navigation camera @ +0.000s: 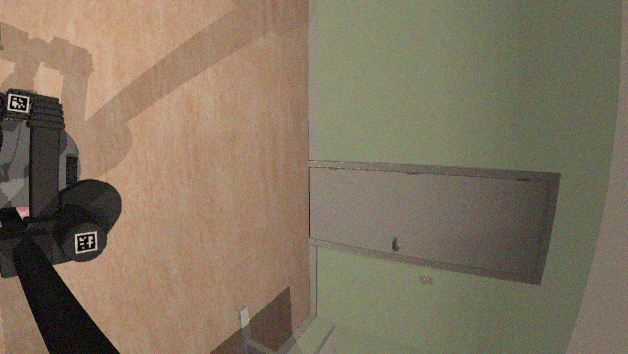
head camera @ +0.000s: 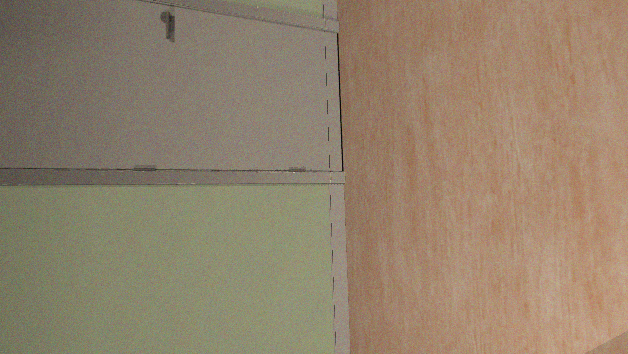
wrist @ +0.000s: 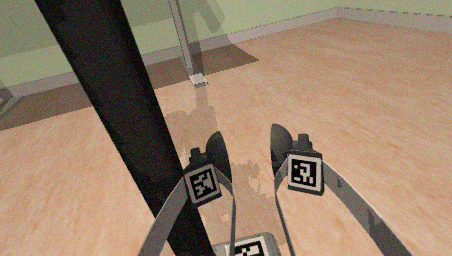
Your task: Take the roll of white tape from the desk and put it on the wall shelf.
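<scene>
My gripper [wrist: 248, 146] is open in the wrist view, its two dark fingertips apart with wood floor visible between them. The roll of white tape does not show in any view, and neither does the wall shelf. In the wrist view, a thin grey furniture leg [wrist: 182, 41] with a pale foot stands on the floor beyond the fingers, near the green wall. It may belong to the desk; no desk top shows. A similar leg [navigation camera: 244, 319] stands at the bottom of the navigation view.
A grey door [head camera: 200, 100] [navigation camera: 440, 215] with a dark handle [head camera: 170, 27] [navigation camera: 395, 244] is set in the green wall [head camera: 165, 270] [navigation camera: 450, 90]. Wood floor [head camera: 475, 175] [navigation camera: 215, 175] [wrist: 360, 110] meets it. A black bar [wrist: 115, 100] crosses the wrist view's left side. Robot parts fill the navigation view's left edge.
</scene>
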